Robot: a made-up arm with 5 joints. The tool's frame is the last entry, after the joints.
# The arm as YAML. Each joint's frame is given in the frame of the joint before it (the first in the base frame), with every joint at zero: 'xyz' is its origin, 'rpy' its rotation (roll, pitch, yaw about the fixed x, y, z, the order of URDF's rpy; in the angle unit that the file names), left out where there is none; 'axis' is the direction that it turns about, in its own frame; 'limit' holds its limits. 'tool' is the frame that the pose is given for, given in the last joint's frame.
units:
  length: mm
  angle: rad
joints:
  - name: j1
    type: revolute
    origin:
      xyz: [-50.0, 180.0, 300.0]
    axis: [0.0, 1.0, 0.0]
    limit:
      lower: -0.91
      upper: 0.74
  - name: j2
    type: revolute
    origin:
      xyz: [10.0, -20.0, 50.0]
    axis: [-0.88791, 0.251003, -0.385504]
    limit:
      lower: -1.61
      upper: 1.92
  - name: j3
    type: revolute
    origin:
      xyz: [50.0, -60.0, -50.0]
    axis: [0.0, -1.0, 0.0]
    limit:
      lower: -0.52
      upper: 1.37
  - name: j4
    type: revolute
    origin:
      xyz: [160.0, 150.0, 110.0]
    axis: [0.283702, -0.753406, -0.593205]
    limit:
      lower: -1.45
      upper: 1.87
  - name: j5
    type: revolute
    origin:
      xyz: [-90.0, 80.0, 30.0]
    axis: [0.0, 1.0, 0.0]
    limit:
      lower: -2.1
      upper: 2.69
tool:
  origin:
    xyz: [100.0, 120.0, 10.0]
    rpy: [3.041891, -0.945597, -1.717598]
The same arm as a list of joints. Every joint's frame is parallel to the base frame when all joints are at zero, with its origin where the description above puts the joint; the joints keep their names.
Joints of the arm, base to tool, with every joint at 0 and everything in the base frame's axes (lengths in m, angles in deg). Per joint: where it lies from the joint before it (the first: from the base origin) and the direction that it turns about. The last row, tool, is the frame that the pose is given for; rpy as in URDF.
j1: offset -0.05 0.18 0.3 axis +y
j2: offset 0.01 -0.02 0.05 axis -0.88791 0.251003 -0.385504
j3: offset 0.05 -0.06 -0.05 axis -y
j4: offset 0.16 0.15 0.11 axis 0.283702 -0.753406 -0.593205
j5: offset -0.09 0.08 0.03 axis +y
tool: offset 0.1 0.12 0.01 rpy 174.29 -54.18 -98.41
Joint limits (deg, base to tool): -52.14..42.4 -92.25..110.01 -29.79..78.5 -83.08..107.14 -120.32..154.13

